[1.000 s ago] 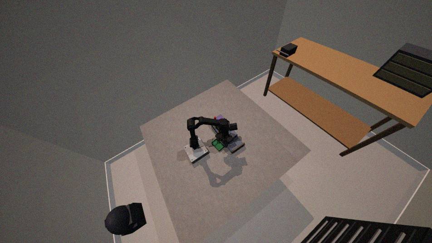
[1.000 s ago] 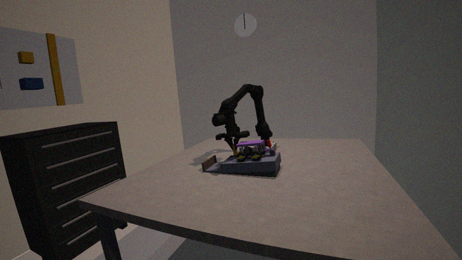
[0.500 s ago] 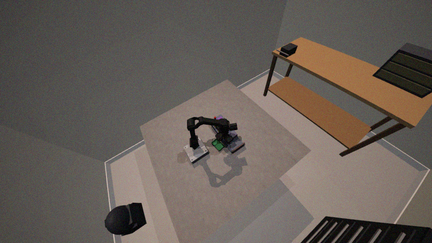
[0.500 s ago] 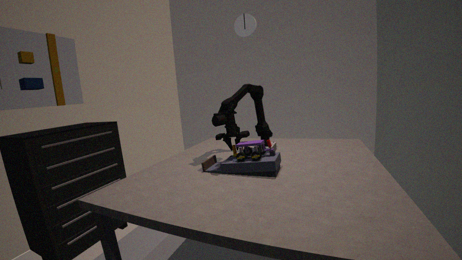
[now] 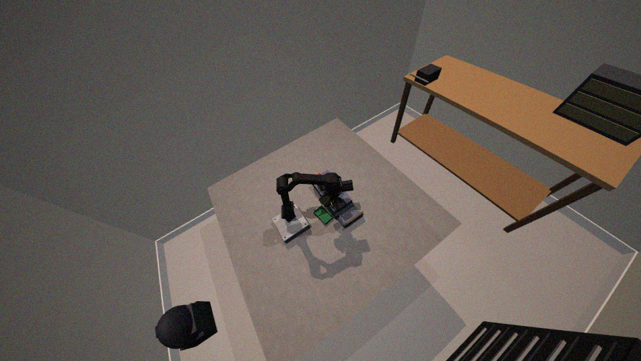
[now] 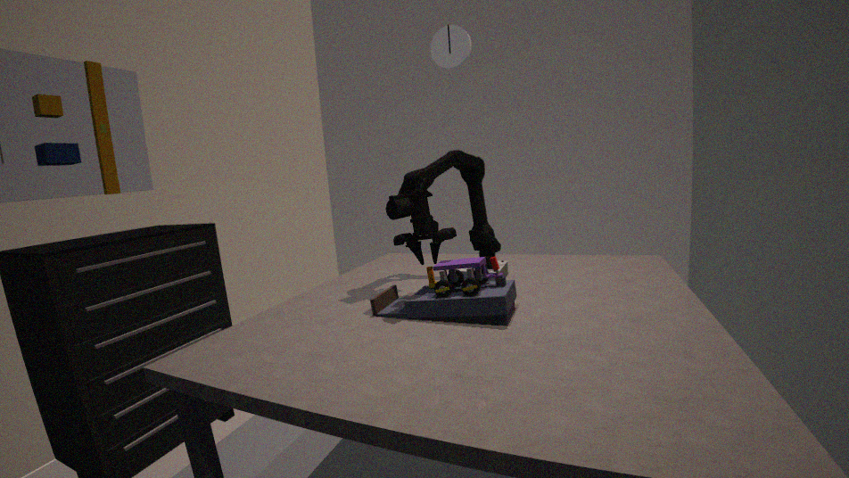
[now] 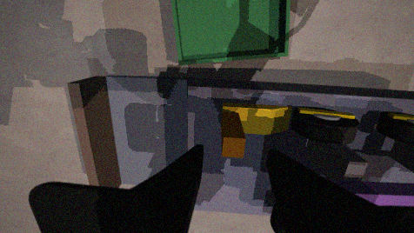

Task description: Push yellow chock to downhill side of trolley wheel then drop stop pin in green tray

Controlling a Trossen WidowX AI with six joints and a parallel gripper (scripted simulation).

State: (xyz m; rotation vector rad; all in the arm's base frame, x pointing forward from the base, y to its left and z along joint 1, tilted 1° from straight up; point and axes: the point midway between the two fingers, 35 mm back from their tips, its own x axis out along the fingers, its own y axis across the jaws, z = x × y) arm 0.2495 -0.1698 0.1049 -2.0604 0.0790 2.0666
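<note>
Right now the yellow chock is 50 mm below my gripper tip, 30 mm to the left of it and 10 mm ahead of it. The rest, counted from my gripper tip: purple trolley 110 mm to the left, 70 mm ahead, 20 mm below; then grey ramp 100 mm to the left, 90 mm below, 70 mm ahead; then green tray 140 mm below, 80 mm behind, 30 mm to the left.
</note>
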